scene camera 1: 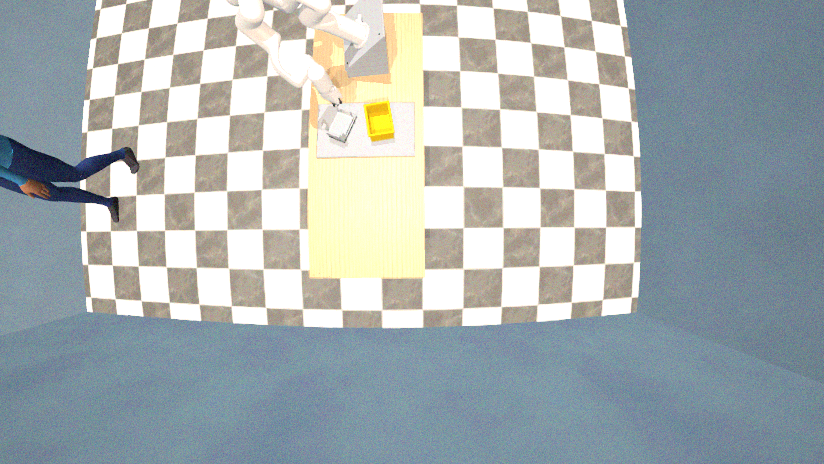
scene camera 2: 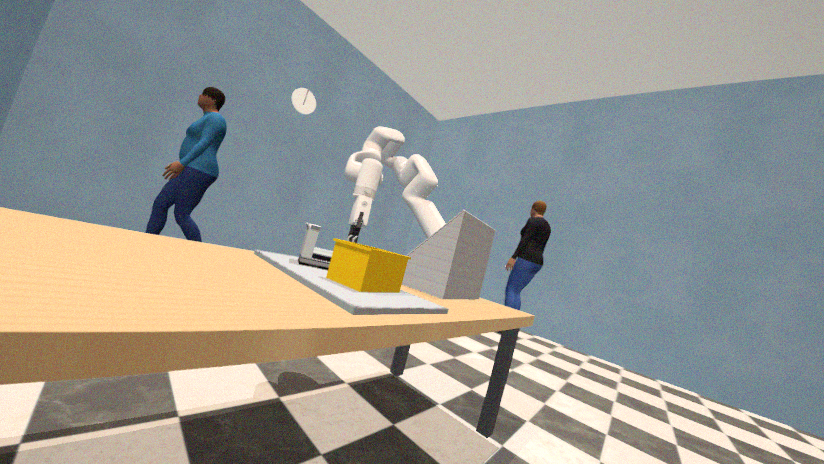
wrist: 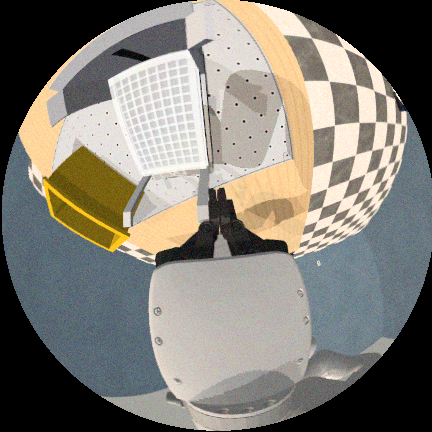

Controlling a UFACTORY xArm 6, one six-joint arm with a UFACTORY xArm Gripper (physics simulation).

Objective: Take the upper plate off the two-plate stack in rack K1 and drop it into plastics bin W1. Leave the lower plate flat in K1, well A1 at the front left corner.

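Seen in the pictures: gripper, fingertip midpoint: (wrist: 215, 197); arm's base, link origin: (scene camera 1: 361, 36) (scene camera 2: 442, 242).
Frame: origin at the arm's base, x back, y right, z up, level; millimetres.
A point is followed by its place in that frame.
Observation:
A white plate with a grid of wells (scene camera 1: 341, 123) {z -131, x -409, y 102 mm} (wrist: 162, 115) {z -129, x -417, y 116 mm} lies on top in the grey and dark rack K1 (scene camera 2: 309, 240) {z -108, x -490, y 87 mm} (wrist: 90, 82). The plate beneath it cannot be made out separately. Two grey prongs stand at the rack's near side in the wrist view. My gripper (scene camera 1: 338, 103) {z -101, x -322, y 125 mm} (scene camera 2: 354, 237) {z -101, x -322, y 125 mm} (wrist: 215, 197) {z -101, x -322, y 125 mm} is shut and empty. Its fingertips are beside the right prong in the wrist view, outside the plate's near edge. The yellow plastics bin W1 (scene camera 1: 379, 119) {z -175, x -368, y -89 mm} (scene camera 2: 369, 268) {z -126, x -456, y -167 mm} (wrist: 100, 180) {z -144, x -412, y -39 mm} stands upright beside the rack.
Rack and bin stand on a grey perforated board (scene camera 1: 403, 138) {z -180, x -468, y -220 mm} (scene camera 2: 397, 302) {z -181, x -413, y -238 mm} (wrist: 250, 135) {z -181, x -341, y 190 mm} on the wooden table (scene camera 1: 366, 219) {z -193, x -902, y -39 mm} (scene camera 2: 172, 293) {z -193, x -805, y -222 mm}. A grey sloped block (scene camera 1: 371, 64) {z -91, x -99, y -43 mm} (scene camera 2: 472, 259) {z -37, x 70, y -107 mm} stands near the arm's base. A person in blue (scene camera 1: 46, 172) (scene camera 2: 201, 144) and another in black (scene camera 2: 533, 239) are beyond the table.

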